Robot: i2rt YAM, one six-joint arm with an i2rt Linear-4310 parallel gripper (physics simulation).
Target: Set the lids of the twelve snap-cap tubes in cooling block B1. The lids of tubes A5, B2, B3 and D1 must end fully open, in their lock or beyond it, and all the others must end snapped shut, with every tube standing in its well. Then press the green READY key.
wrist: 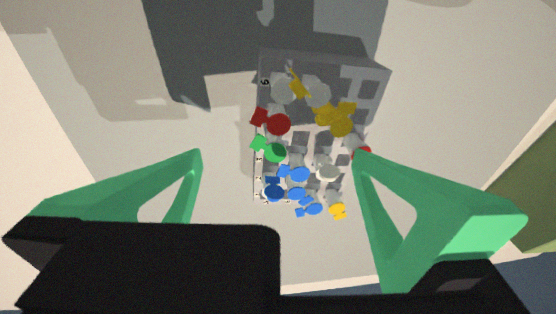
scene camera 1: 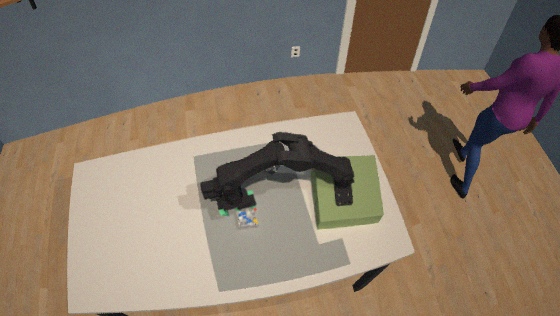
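Pixels of known places: gripper, fingertip midpoint: (wrist: 277, 157) (scene camera 1: 239, 211); arm's base, origin of the base link: (scene camera 1: 342, 182).
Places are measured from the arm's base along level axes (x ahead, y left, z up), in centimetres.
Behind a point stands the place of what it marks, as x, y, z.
Note:
Cooling block B1 (scene camera 1: 247, 226) {37.3, 14.5, -8.1} (wrist: 378, 77) {35.4, 3.5, -6.8} holds tubes with coloured lids. In the wrist view, a red lid (wrist: 279, 124) {40.7, 6.8, -5.2} and a green lid (wrist: 275, 152) {40.5, 8.5, -5.0} are on the left. A dark blue lid (wrist: 274, 192) {40.0, 11.1, -4.4}, other blue lids (wrist: 300, 174) {38.4, 10.0, -5.2} and a yellow lid (wrist: 337, 209) {34.3, 13.2, -5.2} are at the lower end. A white lid (wrist: 328, 173) {37.1, 9.0, -4.3} is right of middle. Another red lid (wrist: 361, 151) is partly behind the right fingertip. Dark yellow lids (wrist: 341, 126) {37.2, 6.2, -5.2} overlap; another yellow lid (wrist: 298, 86) {40.6, 4.3, -4.1} stands tilted near the 6. Most lid states are unclear. My gripper (scene camera 1: 236, 202) {40.2, 9.2, -5.5} (wrist: 277, 157) {40.2, 9.2, -5.5} is open and empty above the block. The READY key is not discernible.
A green box (scene camera 1: 350, 215) {-2.2, 14.1, -2.2} (wrist: 530, 185) {10.3, 9.6, -7.2} stands to the right, under the arm's base. The block stands on a grey mat (scene camera 1: 270, 265) {29.0, 31.0, -9.7} on the white table (scene camera 1: 135, 250) {86.5, 28.2, -10.1}. The arm's shadow falls across the block's far end. A person (scene camera 1: 525, 85) stands at the right, away from the table.

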